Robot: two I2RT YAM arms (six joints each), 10 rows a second.
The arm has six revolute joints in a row. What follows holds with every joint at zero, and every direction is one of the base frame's.
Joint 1 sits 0.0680 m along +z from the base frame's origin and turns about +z.
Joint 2 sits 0.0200 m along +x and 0.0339 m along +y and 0.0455 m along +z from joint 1 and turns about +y.
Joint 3 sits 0.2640 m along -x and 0.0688 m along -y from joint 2 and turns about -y.
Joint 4 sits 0.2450 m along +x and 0.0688 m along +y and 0.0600 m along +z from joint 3 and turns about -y.
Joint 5 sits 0.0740 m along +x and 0.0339 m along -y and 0.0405 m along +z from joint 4 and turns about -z.
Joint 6 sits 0.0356 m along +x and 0.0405 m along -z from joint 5 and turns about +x.
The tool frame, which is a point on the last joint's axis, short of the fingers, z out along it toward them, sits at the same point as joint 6; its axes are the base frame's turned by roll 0.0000, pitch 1.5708 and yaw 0.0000 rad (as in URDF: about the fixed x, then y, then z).
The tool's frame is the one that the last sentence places.
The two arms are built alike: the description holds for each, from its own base.
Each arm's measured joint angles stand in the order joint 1, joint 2, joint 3, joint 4, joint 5, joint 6.
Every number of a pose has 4 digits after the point. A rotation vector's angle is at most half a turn.
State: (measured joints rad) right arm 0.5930 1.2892 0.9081 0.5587 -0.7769 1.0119; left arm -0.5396 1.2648 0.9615 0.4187 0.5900 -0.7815
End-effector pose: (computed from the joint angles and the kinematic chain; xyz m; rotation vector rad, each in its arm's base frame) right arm 0.2300 0.1851 0.3492 -0.4227 1.6866 1.7867; left arm 0.2430 -0.1686 0.3613 0.3437 1.6301 -1.4644
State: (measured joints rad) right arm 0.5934 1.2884 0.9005 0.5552 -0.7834 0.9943; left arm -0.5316 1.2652 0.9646 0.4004 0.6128 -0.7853
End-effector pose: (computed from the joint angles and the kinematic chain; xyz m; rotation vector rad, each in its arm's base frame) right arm 0.2295 0.1851 0.3464 -0.4389 1.6901 1.7778; left arm 0.2439 -0.1672 0.3603 0.3508 1.6499 -1.4751
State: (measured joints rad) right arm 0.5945 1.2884 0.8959 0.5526 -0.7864 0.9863; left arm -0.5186 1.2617 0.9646 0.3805 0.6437 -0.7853
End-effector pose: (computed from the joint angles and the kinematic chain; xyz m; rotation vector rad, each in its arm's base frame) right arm 0.2291 0.1853 0.3446 -0.4461 1.6945 1.7744; left arm 0.2444 -0.1641 0.3592 0.3635 1.6692 -1.4850
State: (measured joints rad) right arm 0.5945 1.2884 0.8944 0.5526 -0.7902 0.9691; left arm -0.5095 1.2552 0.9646 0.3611 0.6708 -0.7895
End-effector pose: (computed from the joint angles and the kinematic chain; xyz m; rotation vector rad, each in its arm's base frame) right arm 0.2290 0.1853 0.3440 -0.4627 1.6879 1.7642; left arm 0.2438 -0.1615 0.3589 0.3734 1.6863 -1.4990
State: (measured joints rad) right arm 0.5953 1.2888 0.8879 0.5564 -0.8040 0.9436; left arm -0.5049 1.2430 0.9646 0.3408 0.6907 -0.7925
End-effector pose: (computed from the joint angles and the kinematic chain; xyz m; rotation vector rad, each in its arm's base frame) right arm 0.2283 0.1855 0.3420 -0.4959 1.6795 1.7543; left arm 0.2414 -0.1593 0.3601 0.3830 1.6974 -1.5109
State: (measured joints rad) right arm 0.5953 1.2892 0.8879 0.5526 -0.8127 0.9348; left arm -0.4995 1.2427 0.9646 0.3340 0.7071 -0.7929
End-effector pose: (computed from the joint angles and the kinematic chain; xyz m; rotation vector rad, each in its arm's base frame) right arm 0.2281 0.1857 0.3415 -0.5099 1.6803 1.7530; left arm 0.2416 -0.1582 0.3595 0.3910 1.7054 -1.5181
